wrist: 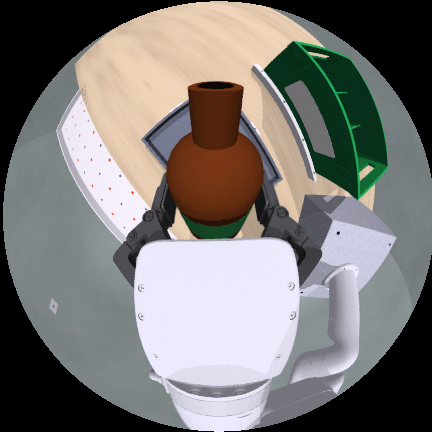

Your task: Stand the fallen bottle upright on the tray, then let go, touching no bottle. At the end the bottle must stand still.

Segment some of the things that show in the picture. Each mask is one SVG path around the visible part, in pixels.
My gripper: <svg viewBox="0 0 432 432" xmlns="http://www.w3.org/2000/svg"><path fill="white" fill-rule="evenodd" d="M264 168L262 186L254 201L257 221L264 226L260 237L171 239L167 229L172 227L172 223L174 223L176 205L168 190L164 172L160 185L156 188L151 209L146 210L142 214L142 220L127 233L126 240L121 243L113 254L113 262L134 288L134 307L138 333L152 368L156 374L164 377L173 389L186 396L208 401L226 401L254 394L265 387L273 376L281 372L292 349L298 321L299 287L322 256L322 251L310 236L307 236L306 230L289 216L288 210L284 206L279 205L273 183L269 182Z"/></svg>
A brown bottle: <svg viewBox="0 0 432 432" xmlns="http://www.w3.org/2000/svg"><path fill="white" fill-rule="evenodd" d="M196 82L187 86L191 131L177 141L168 156L165 169L166 183L177 209L195 238L233 238L242 227L261 189L263 163L253 142L238 131L243 86L228 81Z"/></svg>
